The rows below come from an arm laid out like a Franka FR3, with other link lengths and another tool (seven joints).
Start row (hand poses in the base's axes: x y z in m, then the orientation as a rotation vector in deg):
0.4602, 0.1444, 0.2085, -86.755, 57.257, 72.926
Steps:
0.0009, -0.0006, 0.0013, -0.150, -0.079, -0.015
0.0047, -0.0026, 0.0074, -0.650, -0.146, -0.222
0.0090, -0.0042, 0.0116, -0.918, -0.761, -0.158
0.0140, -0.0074, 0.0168, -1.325, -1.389, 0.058
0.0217, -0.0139, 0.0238, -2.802, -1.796, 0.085
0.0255, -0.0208, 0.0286, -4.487, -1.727, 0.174
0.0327, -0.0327, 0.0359, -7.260, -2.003, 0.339
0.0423, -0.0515, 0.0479, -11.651, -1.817, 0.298
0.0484, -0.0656, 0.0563, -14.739, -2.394, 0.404
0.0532, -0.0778, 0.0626, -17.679, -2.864, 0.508
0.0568, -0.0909, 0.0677, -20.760, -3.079, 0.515
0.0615, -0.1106, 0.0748, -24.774, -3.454, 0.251
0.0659, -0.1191, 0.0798, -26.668, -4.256, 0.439
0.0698, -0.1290, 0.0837, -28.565, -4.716, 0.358
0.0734, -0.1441, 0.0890, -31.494, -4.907, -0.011
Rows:
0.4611, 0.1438, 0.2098, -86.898, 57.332, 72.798
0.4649, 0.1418, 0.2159, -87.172, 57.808, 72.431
0.4692, 0.1402, 0.2201, -87.724, 57.577, 71.850
0.4742, 0.1370, 0.2253, -88.488, 57.345, 71.315
0.4819, 0.1305, 0.2323, -89.825, 58.200, 70.475
0.4857, 0.1236, 0.2371, -91.127, 59.487, 70.011
0.4929, 0.1117, 0.2444, -93.465, 61.335, 68.880
0.5025, 0.0929, 0.2564, -96.630, 64.875, 67.333
0.5086, 0.0788, 0.2648, -99.274, 66.795, 65.634
0.5134, 0.0666, 0.2711, -101.740, 68.668, 64.029
0.5170, 0.0535, 0.2762, -104.099, 70.884, 62.464
0.5217, 0.0338, 0.2833, -106.981, 73.872, 60.047
0.5261, 0.0253, 0.2883, -108.855, 74.622, 58.515
0.5300, 0.0154, 0.2922, -110.356, 75.788, 57.076
0.5336, 0.0003, 0.2975, -112.225, 78.119, 55.111

